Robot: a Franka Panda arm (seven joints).
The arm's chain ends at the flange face. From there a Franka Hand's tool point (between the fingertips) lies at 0.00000 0.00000 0.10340 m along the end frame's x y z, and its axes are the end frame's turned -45 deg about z.
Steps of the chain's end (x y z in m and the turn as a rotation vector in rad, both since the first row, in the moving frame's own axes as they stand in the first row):
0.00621 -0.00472 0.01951 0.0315 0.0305 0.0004
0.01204 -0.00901 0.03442 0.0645 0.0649 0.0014
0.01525 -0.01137 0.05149 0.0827 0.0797 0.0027
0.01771 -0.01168 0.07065 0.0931 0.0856 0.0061
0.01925 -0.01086 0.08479 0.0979 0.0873 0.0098
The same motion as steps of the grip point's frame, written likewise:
0.01226 0.00098 0.01941 0.0007 0.0438 0.0004
0.02433 0.00218 0.03399 -0.0003 0.0915 0.0014
0.03067 0.00254 0.05081 0.0021 0.1148 0.0027
0.03381 0.00376 0.06982 0.0053 0.1264 0.0061
0.03480 0.00523 0.08390 0.0075 0.1310 0.0098

